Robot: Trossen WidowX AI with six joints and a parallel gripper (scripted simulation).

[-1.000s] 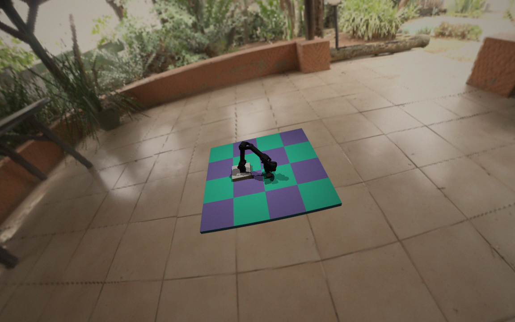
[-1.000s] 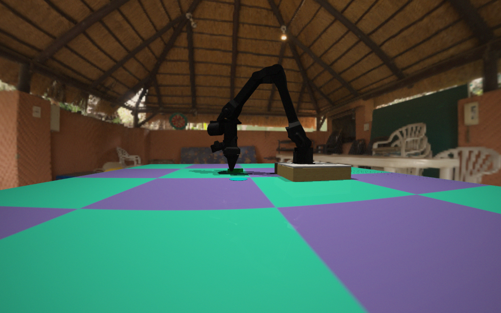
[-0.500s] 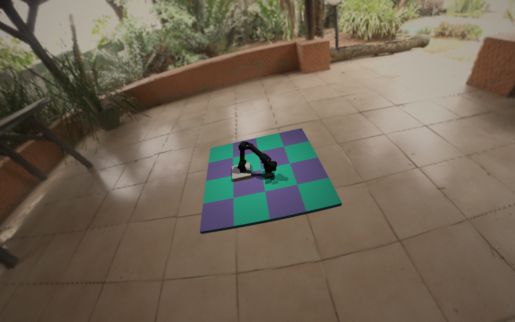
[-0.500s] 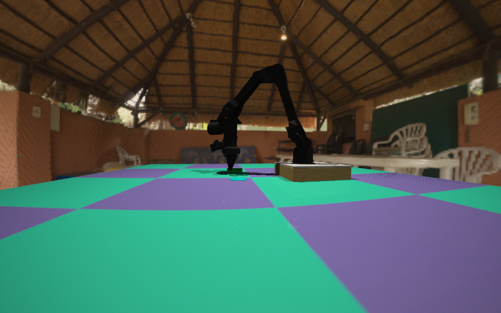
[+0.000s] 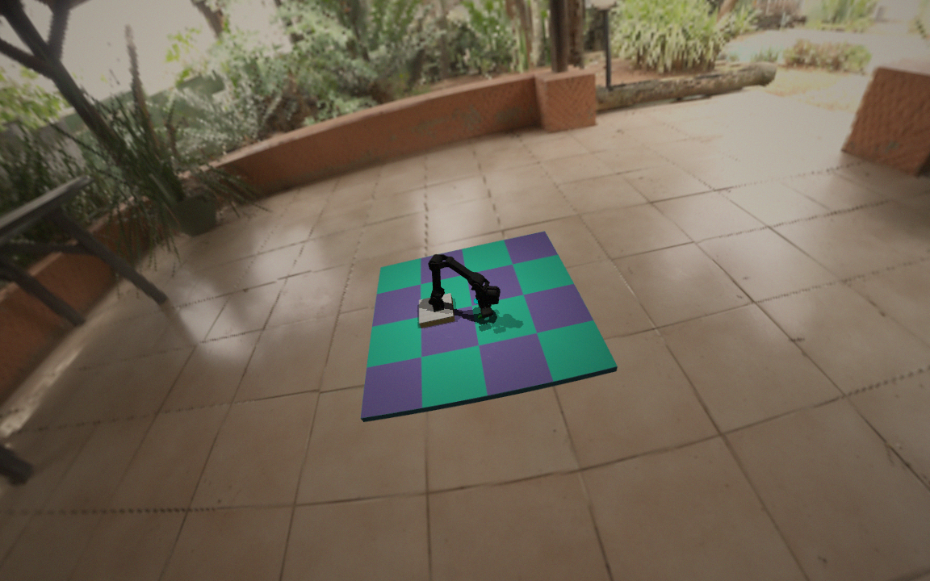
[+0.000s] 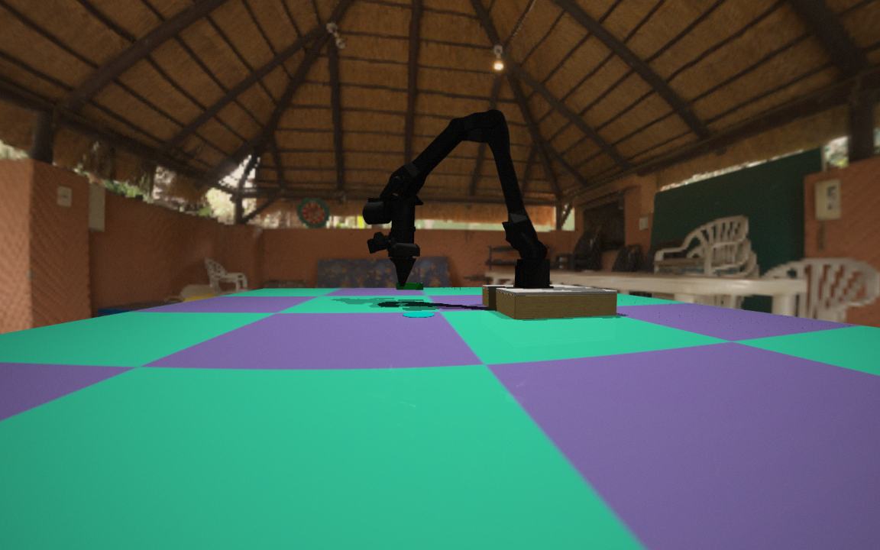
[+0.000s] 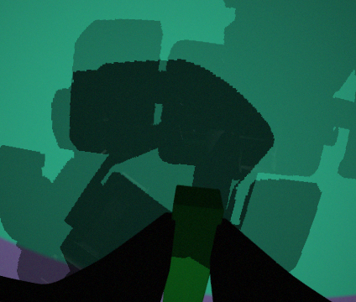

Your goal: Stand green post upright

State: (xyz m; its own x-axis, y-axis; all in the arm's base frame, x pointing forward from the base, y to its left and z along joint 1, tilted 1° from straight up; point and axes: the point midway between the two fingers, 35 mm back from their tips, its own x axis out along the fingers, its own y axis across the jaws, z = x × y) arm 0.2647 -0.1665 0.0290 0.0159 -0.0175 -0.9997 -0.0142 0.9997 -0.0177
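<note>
The cyan circle lies 180 mm to the left of my gripper tip, 40 mm below it and 20 mm behind it. Also, from my gripper tip: green post 20 mm behind.
</note>
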